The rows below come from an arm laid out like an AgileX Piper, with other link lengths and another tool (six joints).
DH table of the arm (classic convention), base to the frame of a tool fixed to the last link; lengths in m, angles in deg. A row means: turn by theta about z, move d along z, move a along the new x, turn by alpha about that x. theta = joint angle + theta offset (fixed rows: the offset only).
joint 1: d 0.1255, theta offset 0, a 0, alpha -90
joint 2: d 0, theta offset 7.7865, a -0.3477, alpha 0
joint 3: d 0, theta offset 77.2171, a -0.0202, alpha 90
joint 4: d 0.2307, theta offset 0, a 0, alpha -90
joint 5: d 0, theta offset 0, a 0, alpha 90
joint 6: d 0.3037, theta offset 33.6, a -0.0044, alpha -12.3
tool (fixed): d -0.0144, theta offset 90, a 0, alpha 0
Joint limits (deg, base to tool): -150..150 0..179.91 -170..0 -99.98..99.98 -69.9..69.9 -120..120
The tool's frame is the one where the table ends.
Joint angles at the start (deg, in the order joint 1, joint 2, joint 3, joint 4, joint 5, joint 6):
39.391 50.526 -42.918 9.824 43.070 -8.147
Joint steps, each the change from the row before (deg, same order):
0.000 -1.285 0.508 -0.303 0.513 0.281
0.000 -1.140 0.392 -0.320 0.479 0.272
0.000 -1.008 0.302 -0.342 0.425 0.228
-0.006 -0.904 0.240 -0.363 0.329 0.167
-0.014 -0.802 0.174 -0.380 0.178 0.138
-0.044 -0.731 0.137 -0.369 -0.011 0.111
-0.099 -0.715 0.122 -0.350 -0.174 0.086
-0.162 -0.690 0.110 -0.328 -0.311 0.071
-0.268 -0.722 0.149 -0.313 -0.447 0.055
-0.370 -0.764 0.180 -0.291 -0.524 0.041
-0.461 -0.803 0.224 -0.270 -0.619 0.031
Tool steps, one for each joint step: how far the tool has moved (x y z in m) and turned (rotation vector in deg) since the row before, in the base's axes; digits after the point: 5 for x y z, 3 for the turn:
-0.00406 -0.00427 -0.00023 0.072 -0.250 -0.100
-0.00337 -0.00383 0.00001 0.058 -0.269 -0.105
-0.00271 -0.00346 0.00023 0.027 -0.316 -0.088
-0.00203 -0.00311 0.00054 0.015 -0.403 -0.072
-0.00119 -0.00266 0.00111 0.060 -0.517 -0.088
-0.00037 -0.00222 0.00177 0.153 -0.642 -0.129
0.00027 -0.00200 0.00242 0.258 -0.768 -0.191
0.00082 -0.00184 0.00294 0.345 -0.857 -0.262
0.00128 -0.00199 0.00330 0.427 -0.956 -0.374
0.00153 -0.00224 0.00355 0.488 -1.020 -0.474
0.00175 -0.00245 0.00376 0.548 -1.085 -0.568

